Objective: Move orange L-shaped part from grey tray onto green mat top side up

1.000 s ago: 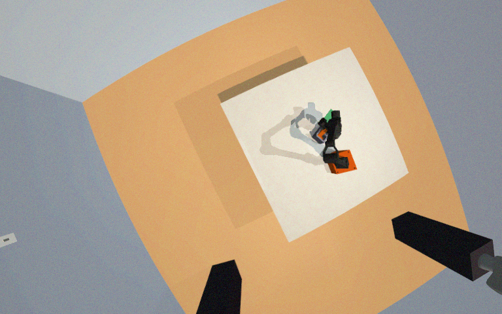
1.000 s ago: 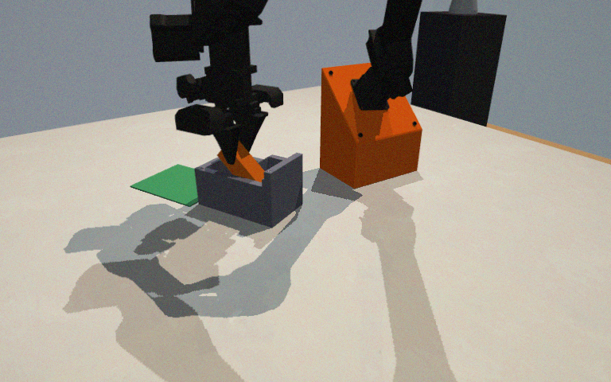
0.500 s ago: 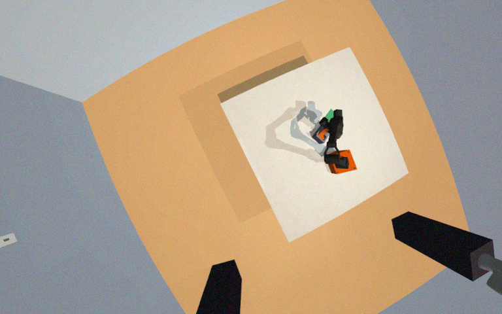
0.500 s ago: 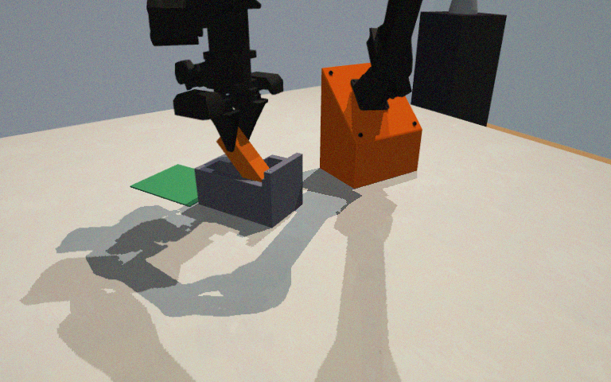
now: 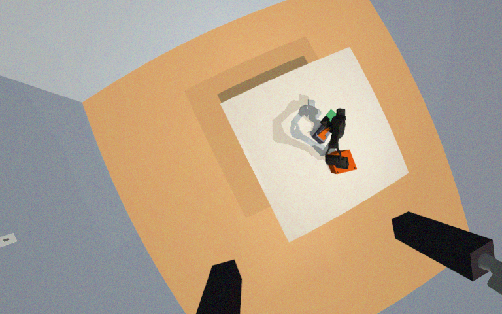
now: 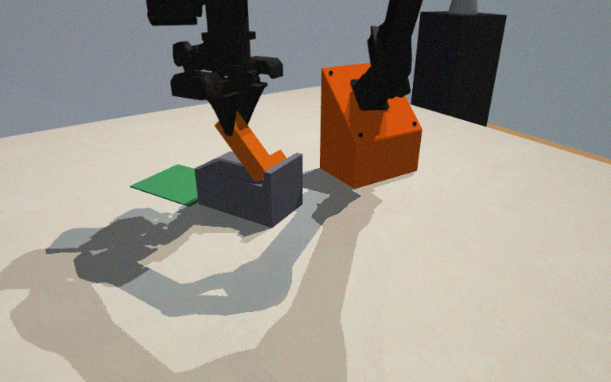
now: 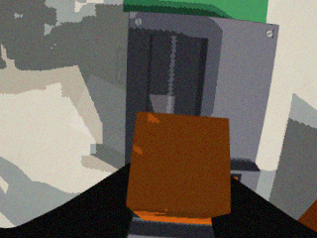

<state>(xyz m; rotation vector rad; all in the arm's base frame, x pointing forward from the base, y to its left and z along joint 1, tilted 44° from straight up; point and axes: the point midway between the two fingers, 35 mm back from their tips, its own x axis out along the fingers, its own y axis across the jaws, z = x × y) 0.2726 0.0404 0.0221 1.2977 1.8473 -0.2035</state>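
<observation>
My gripper tip is now 70 mm short of the green mat, 130 mm to the left of it and 140 mm above it. Round my gripper tip: orange L-shaped part: 30 mm behind, 20 mm to the left, 30 mm below.
</observation>
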